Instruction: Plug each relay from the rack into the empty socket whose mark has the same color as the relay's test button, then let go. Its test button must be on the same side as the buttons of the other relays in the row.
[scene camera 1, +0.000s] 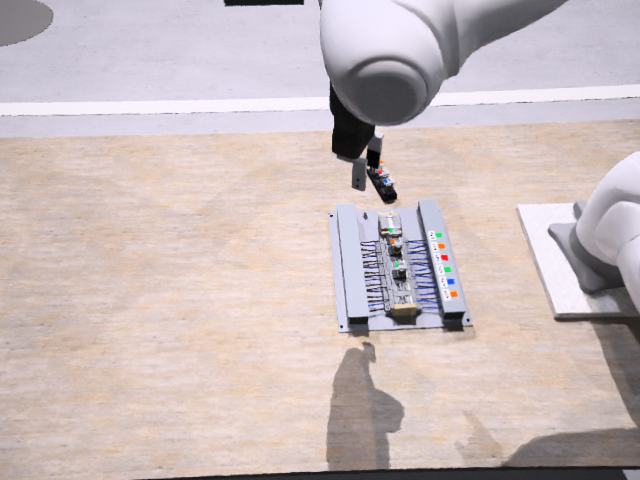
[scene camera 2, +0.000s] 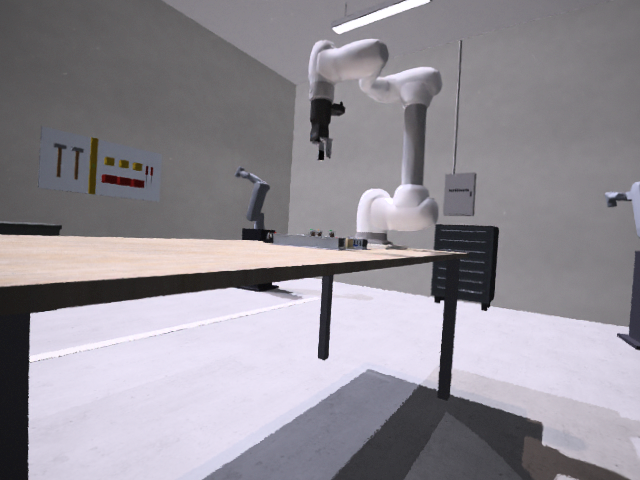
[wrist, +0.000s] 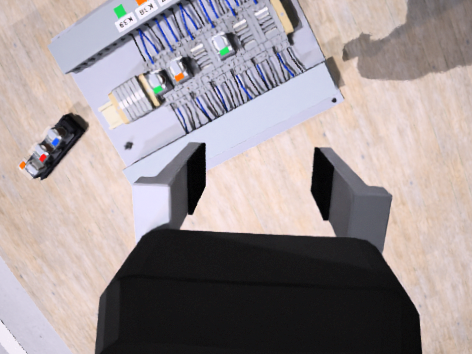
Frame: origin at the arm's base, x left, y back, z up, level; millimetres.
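Seen in the pictures: gripper, between the fingertips: (scene camera 1: 365, 176) (scene camera 2: 324, 158) (wrist: 258, 167); arm's base, origin of its link: (scene camera 1: 604, 253) (scene camera 2: 371, 243).
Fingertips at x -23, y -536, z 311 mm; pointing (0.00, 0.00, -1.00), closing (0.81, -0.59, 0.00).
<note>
Pixels of each thing's top centre, then the offset from my fingertips to it. "spot": a spot on its surface instead. Level surfaces: height alone.
- black rack, a spot on its surface: (wrist: 75, 126) (scene camera 1: 388, 196) spot: dx -229, dy +127, dz -316 mm
- orange button, centre of its top: (wrist: 22, 165) (scene camera 1: 380, 161) dx -315, dy +127, dz -281 mm
- red button, centre of its top: (wrist: 42, 157) (scene camera 1: 380, 172) dx -281, dy +116, dz -281 mm
- blue button, centre of its top: (wrist: 55, 142) (scene camera 1: 385, 181) dx -249, dy +121, dz -281 mm
- empty socket, centre of its top: (wrist: 213, 53) (scene camera 1: 397, 268) dx -7, dy +89, dz -297 mm
- wooden table, height of its surface: dz -329 mm
The black rack (scene camera 1: 391, 196) (wrist: 75, 126) holds three relays, with an orange button (scene camera 1: 381, 162) (wrist: 22, 165), a red button (scene camera 1: 379, 172) (wrist: 43, 157) and a blue button (scene camera 1: 385, 181) (wrist: 55, 142). In the row, green, orange and green relays (wrist: 157, 82) (wrist: 178, 69) (wrist: 222, 45) have buttons on the side away from the marks. One empty socket (wrist: 200, 53) lies between the orange and far green relays; two more (wrist: 242, 31) (wrist: 262, 18) lie beyond. Their marks are red (scene camera 1: 444, 257), blue (scene camera 1: 450, 281) and orange (scene camera 1: 453, 293). My gripper (scene camera 1: 366, 173) (scene camera 2: 325, 155) (wrist: 258, 167) is open and empty, high above the table.
Grey wire ducts (scene camera 1: 353, 263) (wrist: 260, 115) flank the row on the panel, and beige end pieces (scene camera 1: 404, 310) (wrist: 282, 16) stand along it. The rack lies past the panel's far end on the wooden table (scene camera 1: 180, 310) (scene camera 2: 129, 258). The arm's white base plate (scene camera 1: 537, 258) is at the right.
</note>
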